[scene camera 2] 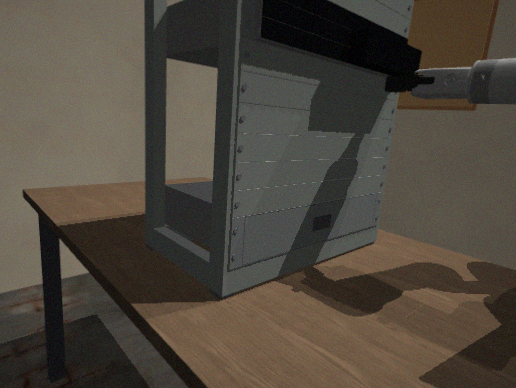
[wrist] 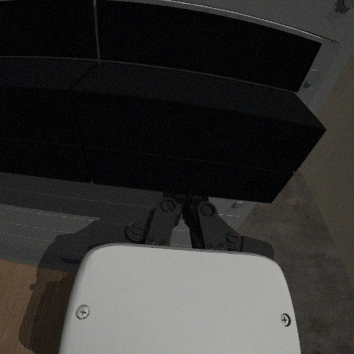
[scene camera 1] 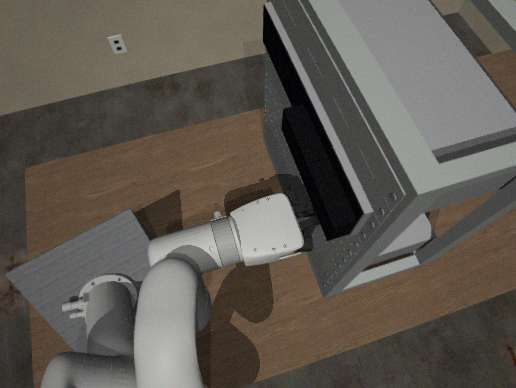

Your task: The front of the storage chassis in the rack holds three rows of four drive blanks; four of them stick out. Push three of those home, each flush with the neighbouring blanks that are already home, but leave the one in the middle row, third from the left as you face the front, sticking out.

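The storage chassis has black drive blanks across its front. In the wrist view the top-row blanks sit back. Below them, the two right-hand columns stick out in both lower rows: middle row third and fourth, bottom row third and fourth. They also show as a dark projecting block. My gripper is shut and empty, its fingertips at the lower edge of the fourth bottom blank, partly hidden by it; contact cannot be told.
The grey rack stands on the wooden table. Grey panels with side screws fill the rack front below the chassis. The arm's base stands on a grey plate. A wall lies behind.
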